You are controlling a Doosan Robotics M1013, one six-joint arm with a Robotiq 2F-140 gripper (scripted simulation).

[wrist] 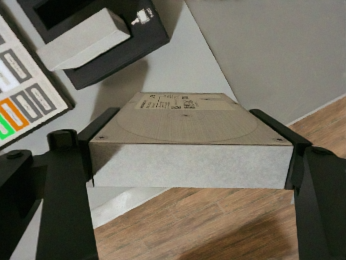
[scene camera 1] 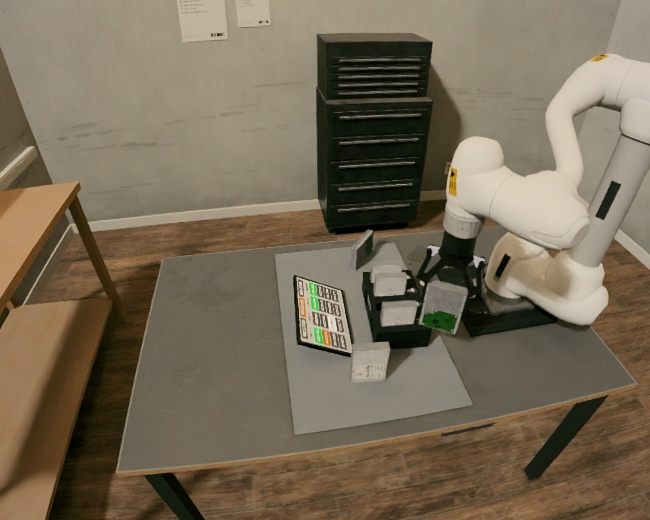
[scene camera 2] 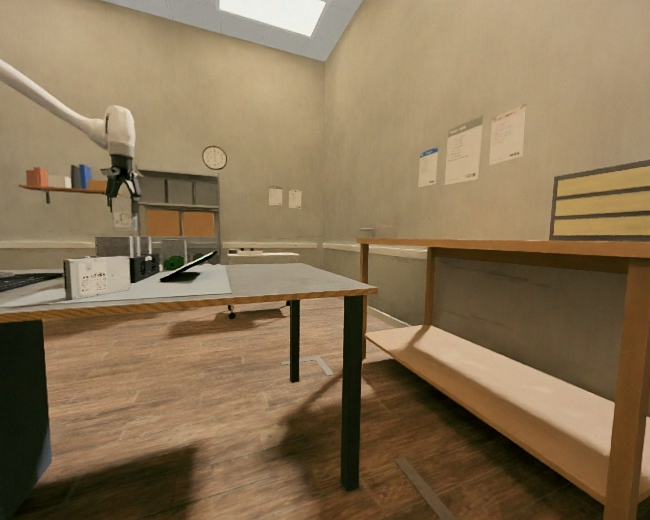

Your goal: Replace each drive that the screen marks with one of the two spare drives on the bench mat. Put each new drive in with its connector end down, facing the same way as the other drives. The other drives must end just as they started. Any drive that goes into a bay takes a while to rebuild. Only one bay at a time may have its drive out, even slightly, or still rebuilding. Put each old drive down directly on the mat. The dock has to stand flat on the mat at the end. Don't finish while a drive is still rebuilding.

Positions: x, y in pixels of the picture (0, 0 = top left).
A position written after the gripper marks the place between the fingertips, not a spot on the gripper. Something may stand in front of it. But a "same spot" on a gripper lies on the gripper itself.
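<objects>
Drive: visible in the wrist view, in scene camera 1, in scene camera 2 point(123, 219). One spot on the drive: point(wrist: 158, 139), same as point(scene camera 1: 443, 282). Gripper: visible in the wrist view, in scene camera 1 point(443, 304), in scene camera 2. One spot on the gripper: point(wrist: 66, 219), same as point(scene camera 2: 127, 185).
</objects>
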